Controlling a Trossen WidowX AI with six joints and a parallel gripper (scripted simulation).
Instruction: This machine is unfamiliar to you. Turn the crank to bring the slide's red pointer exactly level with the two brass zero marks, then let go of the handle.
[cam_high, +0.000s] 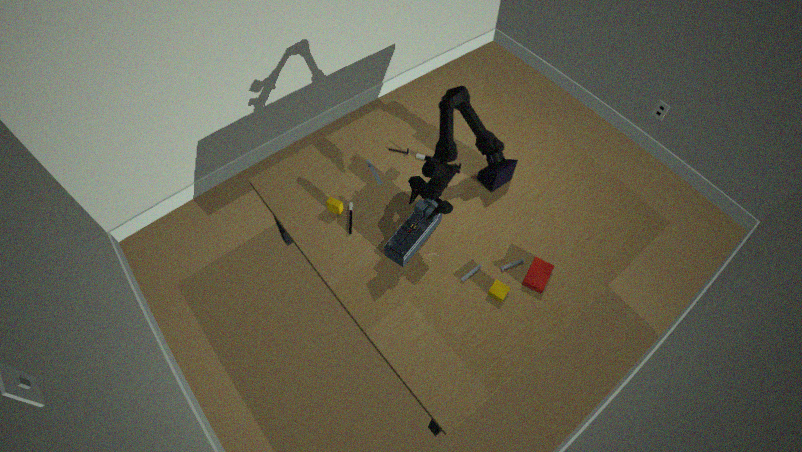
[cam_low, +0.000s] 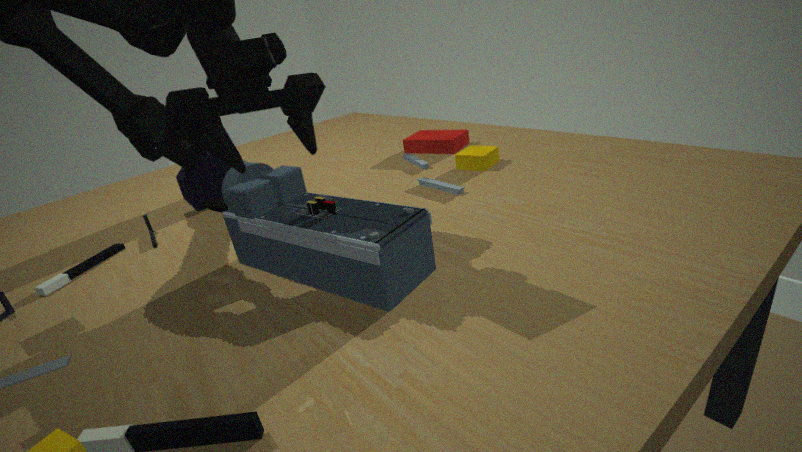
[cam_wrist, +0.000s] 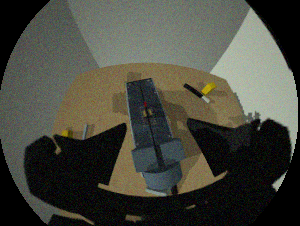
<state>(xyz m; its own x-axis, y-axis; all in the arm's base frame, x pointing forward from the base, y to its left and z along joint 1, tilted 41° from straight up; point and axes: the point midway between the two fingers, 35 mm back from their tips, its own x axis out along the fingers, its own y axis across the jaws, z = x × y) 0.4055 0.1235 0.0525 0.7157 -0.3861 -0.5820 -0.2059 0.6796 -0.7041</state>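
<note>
My gripper tip is now 13 cm past the dark crank handle, 7 cm to the left of it and 7 cm above it. Also, from my gripper tip: red pointer: 5 cm below, 5 cm ahead, 3 cm to the left; red block: 40 cm to the left, 29 cm behind, 12 cm below; grey bar: 35 cm to the right, 13 cm below.
</note>
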